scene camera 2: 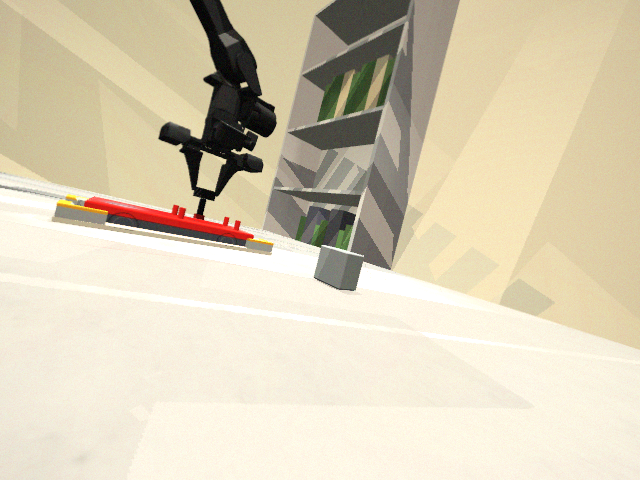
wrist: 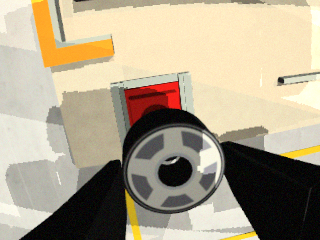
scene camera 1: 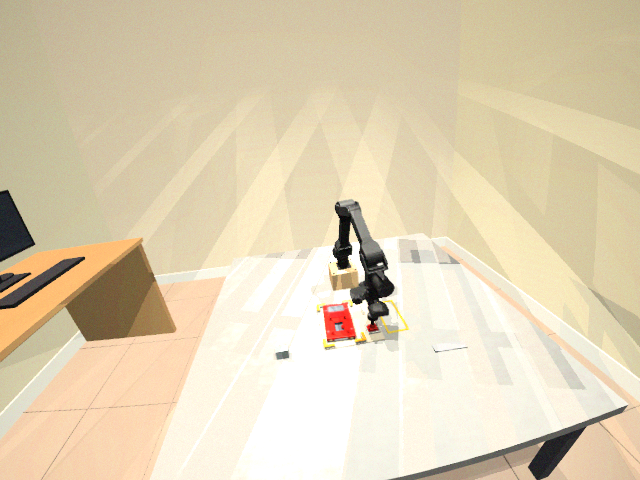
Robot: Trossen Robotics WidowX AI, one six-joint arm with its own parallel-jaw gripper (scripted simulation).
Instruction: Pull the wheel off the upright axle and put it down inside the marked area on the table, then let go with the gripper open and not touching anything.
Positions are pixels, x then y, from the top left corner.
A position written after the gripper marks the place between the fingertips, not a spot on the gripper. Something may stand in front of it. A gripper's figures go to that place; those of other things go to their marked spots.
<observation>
The gripper [scene camera 2: 205,193] is 59 cm from the lens. A flat red plate [scene camera 2: 120,213] is 39 cm from the lens.
</observation>
